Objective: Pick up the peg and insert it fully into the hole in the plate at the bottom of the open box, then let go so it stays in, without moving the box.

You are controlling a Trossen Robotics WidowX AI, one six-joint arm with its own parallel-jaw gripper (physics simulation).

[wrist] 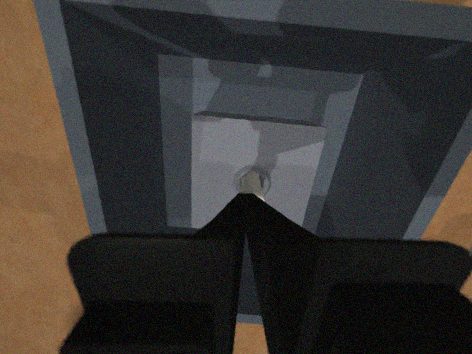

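Observation:
The peg is a pale beige cylinder. It stands upright in the ringed hole of the light grey plate at the bottom of the open box. My fingertips hide its upper end. The box is blue-grey with dark inner walls. My gripper is shut with nothing between its fingers. Its tips are over the peg's top in the view, and I cannot tell if they touch it. How deep the peg sits is hard to tell.
The box's walls surround the plate on all sides, and its rim crosses the top of the view. A brown wood-coloured table shows outside the box. Shadows fall across the plate and the box floor.

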